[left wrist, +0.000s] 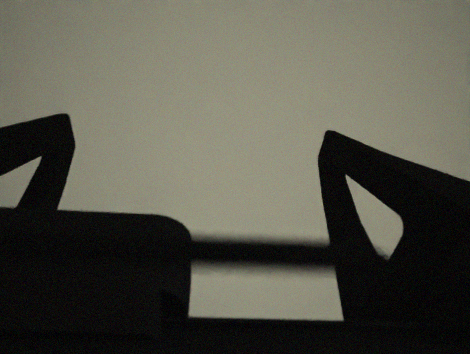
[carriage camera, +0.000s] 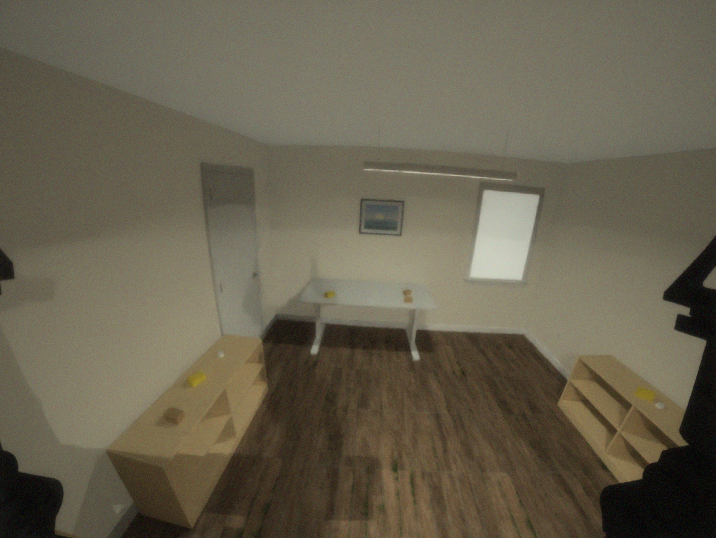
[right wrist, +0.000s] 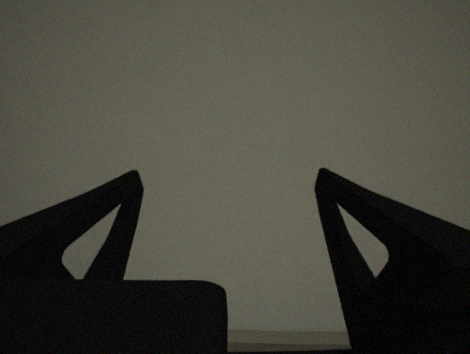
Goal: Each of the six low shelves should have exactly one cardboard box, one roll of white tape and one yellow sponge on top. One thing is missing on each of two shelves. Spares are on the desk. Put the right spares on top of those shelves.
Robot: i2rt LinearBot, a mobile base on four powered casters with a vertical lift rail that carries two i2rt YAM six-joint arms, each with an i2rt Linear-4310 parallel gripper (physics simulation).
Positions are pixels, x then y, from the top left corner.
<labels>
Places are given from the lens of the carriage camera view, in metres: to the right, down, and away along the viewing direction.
framed sunset picture [carriage camera: 379,217]: 0.27, -0.66, 3.24
white desk [carriage camera: 347,292]: -0.13, 0.28, 3.08
window with blinds [carriage camera: 507,216]: 1.94, -0.68, 3.15
The marked spots on the white desk and the window with blinds are 2.28 m apart.
</labels>
